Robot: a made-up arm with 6 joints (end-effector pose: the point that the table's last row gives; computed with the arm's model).
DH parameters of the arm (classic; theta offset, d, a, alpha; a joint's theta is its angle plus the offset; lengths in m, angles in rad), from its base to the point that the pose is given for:
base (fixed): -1.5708 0.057 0 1.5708
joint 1: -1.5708 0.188 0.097 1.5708
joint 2: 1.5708 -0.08 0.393 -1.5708
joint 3: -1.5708 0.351 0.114 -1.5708
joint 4: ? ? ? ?
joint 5: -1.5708 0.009 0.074 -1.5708
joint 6: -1.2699 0 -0.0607 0
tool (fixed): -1.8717 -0.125 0 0
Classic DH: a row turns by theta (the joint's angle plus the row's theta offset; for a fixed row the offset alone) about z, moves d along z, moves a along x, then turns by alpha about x.
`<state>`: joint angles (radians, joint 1 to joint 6).
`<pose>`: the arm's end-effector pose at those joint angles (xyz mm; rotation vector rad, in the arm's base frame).
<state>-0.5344 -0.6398 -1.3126 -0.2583 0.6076 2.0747</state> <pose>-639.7 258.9 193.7 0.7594 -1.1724 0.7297</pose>
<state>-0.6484 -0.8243 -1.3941 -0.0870 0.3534 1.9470</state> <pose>-603.2 263.7 130.5 0.6719 -1.1073 0.3589</pose>
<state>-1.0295 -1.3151 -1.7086 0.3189 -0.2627 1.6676</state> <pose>-513.8 288.8 32.6 0.7631 -0.7909 -0.6111</pose>
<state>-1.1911 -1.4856 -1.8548 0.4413 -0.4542 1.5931</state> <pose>-487.0 310.3 22.0 0.9010 -0.6117 -0.8880</pose>
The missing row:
joint 4: -1.5708 0.242 0.055 -1.5708
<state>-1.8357 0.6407 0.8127 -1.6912 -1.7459 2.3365</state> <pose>-363.0 -495.7 -191.3 1.7705 -1.5935 -0.3531</pose>
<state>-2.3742 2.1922 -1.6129 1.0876 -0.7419 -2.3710</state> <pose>232.9 -153.1 143.4 -0.0116 -0.1334 -0.7205</pose>
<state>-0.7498 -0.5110 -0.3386 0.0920 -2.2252 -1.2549</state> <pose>-749.0 -0.6 99.3 -1.3807 2.2711 1.4914</pose>
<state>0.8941 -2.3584 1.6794 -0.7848 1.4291 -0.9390</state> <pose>-252.1 -781.4 15.8 -2.2746 -1.1826 -0.2846</pose>
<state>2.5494 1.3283 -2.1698 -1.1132 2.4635 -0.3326</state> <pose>117.0 17.2 -301.0 -0.1608 -0.8047 -1.7704</pose>
